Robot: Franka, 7 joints.
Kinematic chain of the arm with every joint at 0, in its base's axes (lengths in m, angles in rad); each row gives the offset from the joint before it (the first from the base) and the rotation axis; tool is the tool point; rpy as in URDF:
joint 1: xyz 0 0 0.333 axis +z
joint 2: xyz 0 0 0 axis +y
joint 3: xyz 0 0 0.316 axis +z
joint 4: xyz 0.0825 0 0 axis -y
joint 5: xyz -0.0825 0 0.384 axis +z
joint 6: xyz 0 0 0 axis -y
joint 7: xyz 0.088 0 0 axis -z
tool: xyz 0 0 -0.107 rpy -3.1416 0 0
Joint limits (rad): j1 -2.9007..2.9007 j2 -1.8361..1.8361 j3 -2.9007..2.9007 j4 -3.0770..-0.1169 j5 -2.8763..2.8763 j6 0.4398..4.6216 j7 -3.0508..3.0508
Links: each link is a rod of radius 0.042 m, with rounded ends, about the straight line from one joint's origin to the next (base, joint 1, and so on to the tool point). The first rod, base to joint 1, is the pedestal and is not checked.
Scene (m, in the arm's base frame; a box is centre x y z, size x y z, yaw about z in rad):
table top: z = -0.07
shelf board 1: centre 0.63 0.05 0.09 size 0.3 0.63 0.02 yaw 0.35
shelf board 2: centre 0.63 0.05 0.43 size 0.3 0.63 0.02 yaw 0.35
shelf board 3: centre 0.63 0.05 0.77 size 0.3 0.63 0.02 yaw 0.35
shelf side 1: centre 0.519 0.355 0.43 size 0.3 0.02 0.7 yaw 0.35
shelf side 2: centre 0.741 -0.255 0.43 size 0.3 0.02 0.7 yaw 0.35
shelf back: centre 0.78 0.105 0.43 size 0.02 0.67 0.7 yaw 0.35
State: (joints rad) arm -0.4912 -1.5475 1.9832 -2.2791 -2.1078 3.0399 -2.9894
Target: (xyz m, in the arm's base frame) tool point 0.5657 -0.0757 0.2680
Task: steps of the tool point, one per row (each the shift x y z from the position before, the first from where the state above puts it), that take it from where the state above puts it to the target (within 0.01 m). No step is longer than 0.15 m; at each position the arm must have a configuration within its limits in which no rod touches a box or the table.
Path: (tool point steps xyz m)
1: 0.0847 -0.1075 -0.0027
2: 0.0441 -0.1127 0.0078
3: 0.0070 -0.1065 0.0133
4: -0.0250 -0.0936 0.0161
5: -0.0525 -0.0748 0.0194
6: 0.0801 0.0201 -0.0144
7: 0.0874 0.0113 0.0198
8: 0.0876 0.0024 0.0518
9: 0.0795 -0.0010 0.0800

